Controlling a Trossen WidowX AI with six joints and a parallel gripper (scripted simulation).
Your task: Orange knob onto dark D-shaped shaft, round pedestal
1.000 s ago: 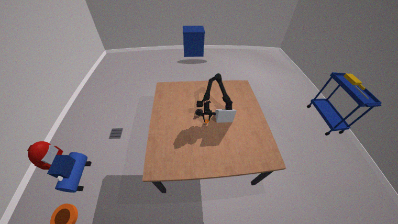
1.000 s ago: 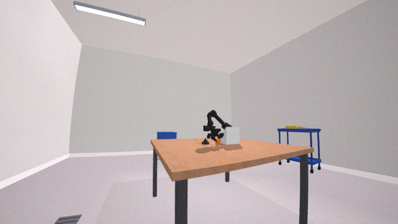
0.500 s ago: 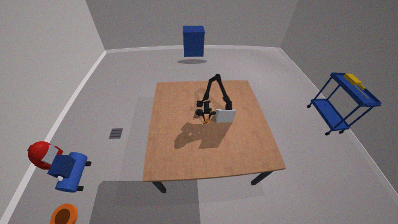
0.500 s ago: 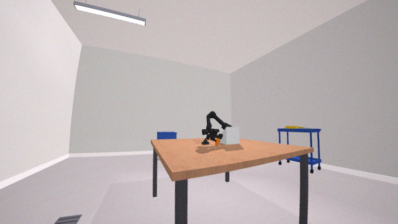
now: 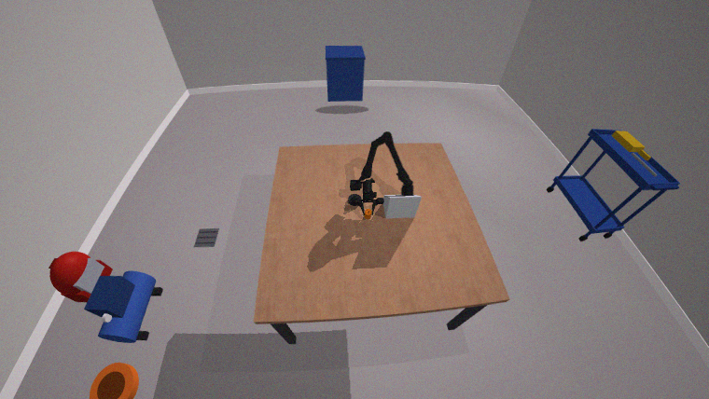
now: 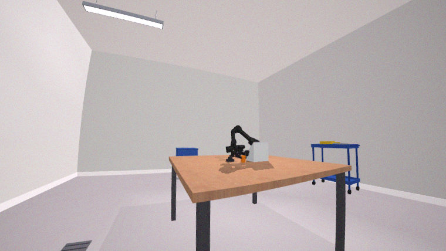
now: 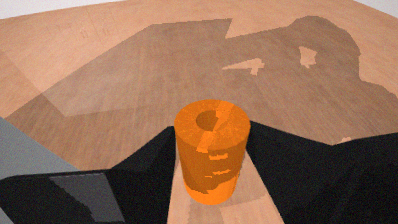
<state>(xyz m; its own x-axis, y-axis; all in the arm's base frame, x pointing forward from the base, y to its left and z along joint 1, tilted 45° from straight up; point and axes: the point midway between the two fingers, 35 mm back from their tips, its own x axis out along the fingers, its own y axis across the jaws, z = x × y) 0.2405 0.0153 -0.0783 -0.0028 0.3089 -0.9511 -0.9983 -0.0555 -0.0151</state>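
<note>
Right now the orange knob is 20 mm to the right of my gripper tip and 10 mm below it. Round my gripper tip: dark round pedestal: 140 mm to the right, 80 mm ahead, 10 mm below.
</note>
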